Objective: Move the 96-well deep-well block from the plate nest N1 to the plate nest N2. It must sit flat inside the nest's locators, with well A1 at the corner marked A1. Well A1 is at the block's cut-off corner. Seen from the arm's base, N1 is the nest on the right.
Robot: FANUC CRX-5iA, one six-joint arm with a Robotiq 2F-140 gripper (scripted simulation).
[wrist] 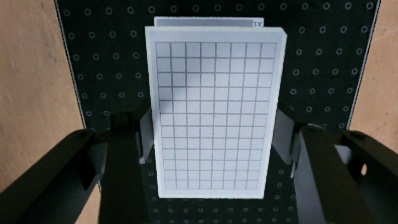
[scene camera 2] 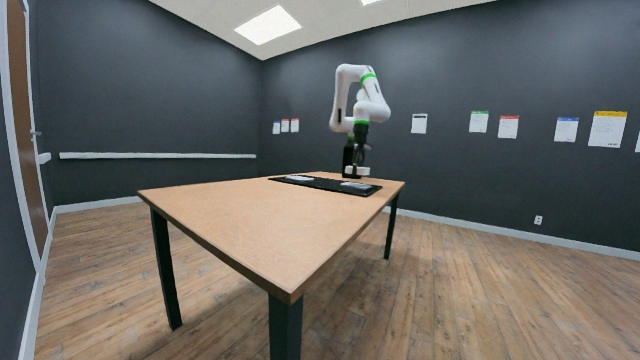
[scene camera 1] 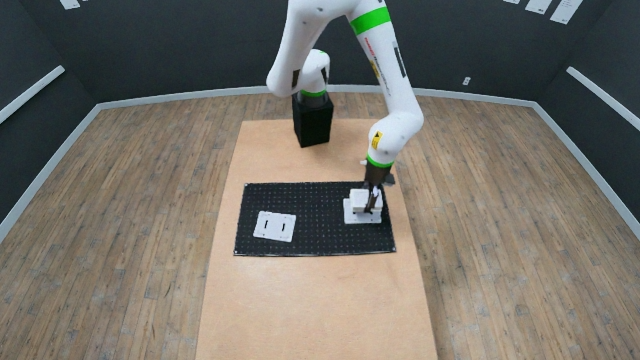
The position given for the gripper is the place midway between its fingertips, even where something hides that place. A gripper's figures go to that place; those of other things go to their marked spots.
Scene:
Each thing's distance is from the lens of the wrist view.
gripper point(wrist: 210, 107): 17 cm
96-well deep-well block point(wrist: 214, 90): 12 cm

